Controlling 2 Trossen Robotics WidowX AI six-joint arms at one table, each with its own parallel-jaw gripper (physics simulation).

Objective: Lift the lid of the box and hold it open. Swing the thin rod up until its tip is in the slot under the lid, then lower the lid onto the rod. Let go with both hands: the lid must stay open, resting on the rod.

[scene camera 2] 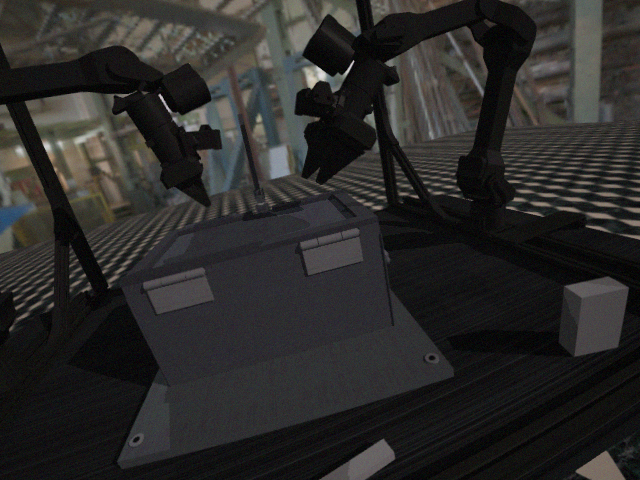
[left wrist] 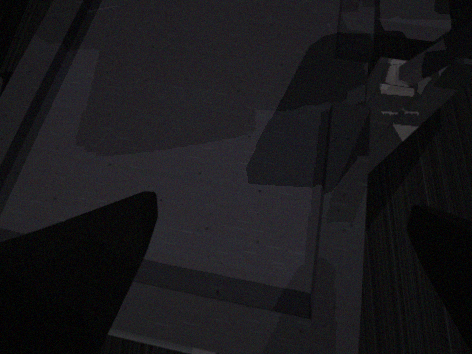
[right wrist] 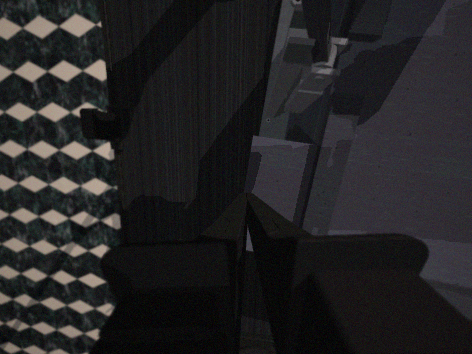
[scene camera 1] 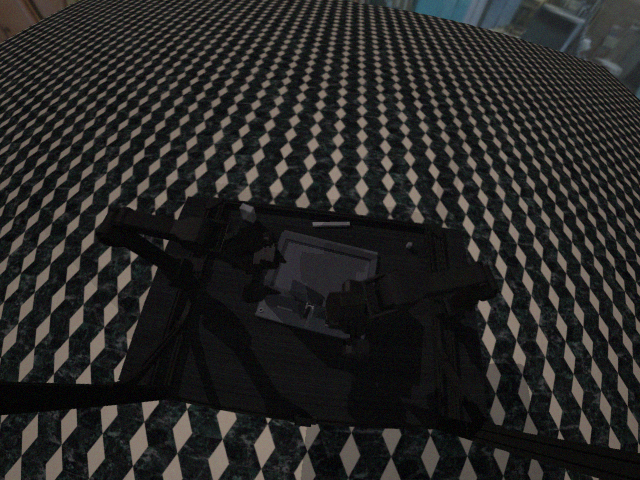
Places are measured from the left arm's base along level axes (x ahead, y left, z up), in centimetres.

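Where they show: left gripper, between the fingertips: [scene camera 2: 310, 180] [left wrist: 281, 210] [scene camera 1: 282, 277]; right gripper, between the fingertips: [scene camera 2: 208, 206] [right wrist: 245, 199] [scene camera 1: 342, 327]; left arm's base, origin of its link: [scene camera 2: 488, 227] [scene camera 1: 188, 283]; right arm's base, origin of its link: [scene camera 2: 6, 386] [scene camera 1: 442, 313].
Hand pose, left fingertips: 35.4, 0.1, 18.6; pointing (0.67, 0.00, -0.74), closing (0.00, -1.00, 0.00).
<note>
Each offset is from my left fingertips to the centre of the thing, as dx, dy, dz. "*": to the spot under its first point.
The grey box [scene camera 2: 261, 295] [scene camera 1: 318, 281] stands on its base plate {* +12.3, +21.8, -19.3} [scene camera 2: 294, 395] with two hinges facing scene camera 2. Its lid {+10.8, +4.3, -4.7} [scene camera 2: 237, 229] [left wrist: 199, 211] [right wrist: 375, 182] lies low on the box; I cannot tell whether its front edge is raised. The thin dark rod {+7.8, -10.3, +4.9} [scene camera 2: 250, 157] stands nearly upright at the box's far edge. My left gripper [scene camera 2: 323, 169] [scene camera 1: 270, 259] is open and empty, hanging above the lid's end; one finger [left wrist: 101, 263] shows in its wrist view. My right gripper [scene camera 2: 198, 192] [scene camera 1: 341, 305] [right wrist: 245, 199] is shut and empty, just above the box's other far corner.
A white bar {+13.0, +32.6, -20.0} [scene camera 1: 330, 224] [scene camera 2: 366, 459] lies on the dark table behind the box. A small pale block {-20.1, +30.9, -16.7} [scene camera 1: 248, 211] sits near the left arm. Dark stand legs {* -33.0, -34.5, -4.7} [scene camera 2: 390, 157] rise beside the left arm's base. A checkered floor [scene camera 1: 366, 95] surrounds the table.
</note>
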